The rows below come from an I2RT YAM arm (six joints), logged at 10 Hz.
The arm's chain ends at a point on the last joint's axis. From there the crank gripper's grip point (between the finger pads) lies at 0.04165 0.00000 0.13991 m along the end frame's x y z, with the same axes.
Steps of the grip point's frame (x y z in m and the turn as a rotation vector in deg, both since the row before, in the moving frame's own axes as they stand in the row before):
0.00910, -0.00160, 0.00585, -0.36, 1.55, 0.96
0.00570, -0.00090, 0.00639, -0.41, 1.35, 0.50
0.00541, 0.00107, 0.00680, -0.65, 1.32, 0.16
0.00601, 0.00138, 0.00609, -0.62, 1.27, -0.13
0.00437, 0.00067, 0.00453, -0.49, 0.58, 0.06
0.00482, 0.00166, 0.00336, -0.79, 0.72, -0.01
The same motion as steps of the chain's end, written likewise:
0.00534, -0.00320, 0.00703, -0.36, 1.55, 0.96
0.00242, -0.00228, 0.00741, -0.41, 1.35, 0.50
0.00220, -0.00063, 0.00781, -0.65, 1.32, 0.16
0.00292, -0.00003, 0.00706, -0.62, 1.27, -0.13
0.00296, -0.00057, 0.00496, -0.49, 0.58, 0.06
0.00307, -0.00026, 0.00391, -0.79, 0.72, -0.01

